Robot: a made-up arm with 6 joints.
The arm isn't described. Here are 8 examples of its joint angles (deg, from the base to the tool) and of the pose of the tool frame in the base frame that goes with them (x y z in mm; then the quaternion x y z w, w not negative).
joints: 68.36 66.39 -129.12 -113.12 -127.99 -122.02
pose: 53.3 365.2 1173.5 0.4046 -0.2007 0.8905 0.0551
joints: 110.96 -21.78 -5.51 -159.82 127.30 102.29
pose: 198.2 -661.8 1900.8 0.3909 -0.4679 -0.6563 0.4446
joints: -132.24 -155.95 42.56 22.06 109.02 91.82
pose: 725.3 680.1 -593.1 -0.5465 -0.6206 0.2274 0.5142
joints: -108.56 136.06 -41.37 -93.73 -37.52 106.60
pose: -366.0 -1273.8 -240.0 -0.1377 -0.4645 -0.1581 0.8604
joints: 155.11 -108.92 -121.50 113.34 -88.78 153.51
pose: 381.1 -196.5 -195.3 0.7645 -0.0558 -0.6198 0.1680
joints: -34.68 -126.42 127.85 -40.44 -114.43 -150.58
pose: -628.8 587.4 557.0 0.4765 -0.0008 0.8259 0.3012
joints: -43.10 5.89 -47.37 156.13 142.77 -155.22
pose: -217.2 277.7 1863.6 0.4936 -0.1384 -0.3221 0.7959
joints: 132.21 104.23 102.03 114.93 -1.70 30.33
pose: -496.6 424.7 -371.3 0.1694 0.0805 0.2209 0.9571
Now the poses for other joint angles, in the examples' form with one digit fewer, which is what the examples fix.
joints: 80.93 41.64 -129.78 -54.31 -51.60 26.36
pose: -85 -8 1200 0.269 0.787 0.466 0.301
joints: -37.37 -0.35 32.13 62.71 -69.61 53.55
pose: 261 -148 2065 -0.016 0.924 -0.141 0.355
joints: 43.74 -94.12 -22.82 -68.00 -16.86 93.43
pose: -1191 -1074 121 0.261 0.674 0.125 0.680
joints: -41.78 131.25 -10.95 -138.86 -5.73 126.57
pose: 1004 -846 -450 0.050 -0.176 0.172 0.968
